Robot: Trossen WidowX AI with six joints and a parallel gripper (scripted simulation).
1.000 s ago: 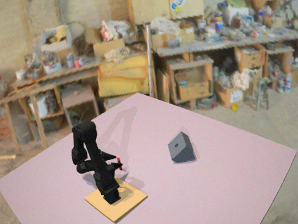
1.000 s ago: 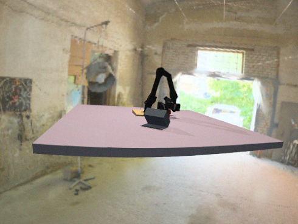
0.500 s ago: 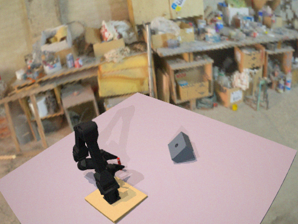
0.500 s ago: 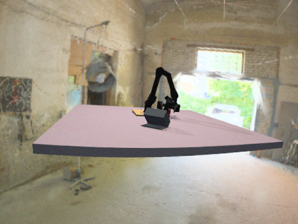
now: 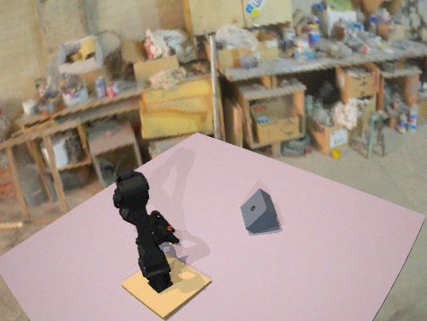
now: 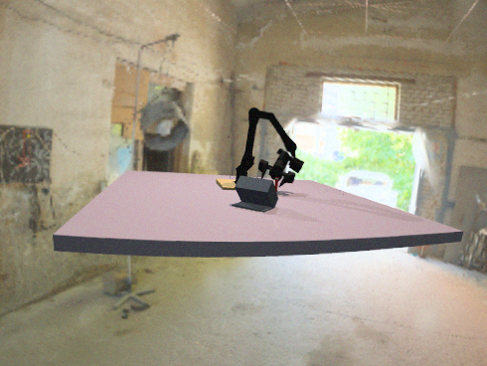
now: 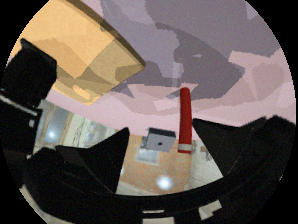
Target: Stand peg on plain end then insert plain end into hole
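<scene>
My gripper tip is 3 cm to the right of the red peg and 1 cm below it. Also, from my gripper tip: sloped panel: 29 cm ahead, 12 cm to the right; then grey foot plate: 30 cm ahead, 13 cm to the right, 5 cm below.
</scene>
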